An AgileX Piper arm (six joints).
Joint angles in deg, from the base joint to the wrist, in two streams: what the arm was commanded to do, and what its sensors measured. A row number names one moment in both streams.
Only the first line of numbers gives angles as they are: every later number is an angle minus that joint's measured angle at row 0.
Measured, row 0:
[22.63, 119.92, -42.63, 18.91, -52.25, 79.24]
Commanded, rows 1 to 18:
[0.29, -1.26, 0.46, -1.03, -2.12, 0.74]
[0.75, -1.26, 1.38, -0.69, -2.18, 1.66]
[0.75, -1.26, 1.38, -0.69, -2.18, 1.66]
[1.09, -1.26, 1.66, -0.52, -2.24, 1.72]
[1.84, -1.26, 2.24, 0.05, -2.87, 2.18]
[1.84, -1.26, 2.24, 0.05, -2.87, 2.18]
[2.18, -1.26, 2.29, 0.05, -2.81, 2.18]
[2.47, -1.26, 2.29, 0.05, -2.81, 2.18]
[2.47, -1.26, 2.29, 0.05, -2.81, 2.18]
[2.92, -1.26, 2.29, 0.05, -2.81, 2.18]
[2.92, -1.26, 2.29, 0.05, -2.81, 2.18]
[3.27, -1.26, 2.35, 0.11, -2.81, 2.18]
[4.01, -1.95, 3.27, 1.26, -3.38, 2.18]
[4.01, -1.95, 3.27, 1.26, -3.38, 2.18]
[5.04, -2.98, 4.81, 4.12, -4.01, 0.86]
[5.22, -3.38, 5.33, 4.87, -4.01, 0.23]
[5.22, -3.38, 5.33, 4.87, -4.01, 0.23]
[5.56, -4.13, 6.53, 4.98, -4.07, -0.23]
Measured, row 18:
[4.99, -2.58, 5.39, 3.84, -3.33, 1.38]
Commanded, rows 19 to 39:
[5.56, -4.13, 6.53, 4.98, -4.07, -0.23]
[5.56, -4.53, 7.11, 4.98, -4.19, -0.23]
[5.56, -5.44, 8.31, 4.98, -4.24, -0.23]
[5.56, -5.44, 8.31, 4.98, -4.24, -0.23]
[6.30, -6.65, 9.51, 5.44, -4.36, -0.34]
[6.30, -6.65, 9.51, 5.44, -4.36, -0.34]
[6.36, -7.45, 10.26, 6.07, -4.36, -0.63]
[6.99, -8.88, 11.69, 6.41, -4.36, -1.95]
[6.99, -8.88, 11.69, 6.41, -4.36, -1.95]
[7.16, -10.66, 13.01, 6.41, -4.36, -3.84]
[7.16, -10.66, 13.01, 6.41, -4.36, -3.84]
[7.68, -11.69, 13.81, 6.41, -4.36, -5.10]
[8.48, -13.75, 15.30, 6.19, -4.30, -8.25]
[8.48, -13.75, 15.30, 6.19, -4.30, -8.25]
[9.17, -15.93, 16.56, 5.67, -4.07, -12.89]
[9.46, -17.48, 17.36, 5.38, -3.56, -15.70]
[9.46, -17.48, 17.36, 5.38, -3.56, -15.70]
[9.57, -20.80, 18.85, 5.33, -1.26, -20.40]
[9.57, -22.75, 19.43, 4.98, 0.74, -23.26]
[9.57, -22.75, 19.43, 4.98, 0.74, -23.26]
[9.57, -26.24, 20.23, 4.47, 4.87, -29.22]
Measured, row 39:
[9.34, -21.49, 19.14, 5.61, -0.23, -20.45]
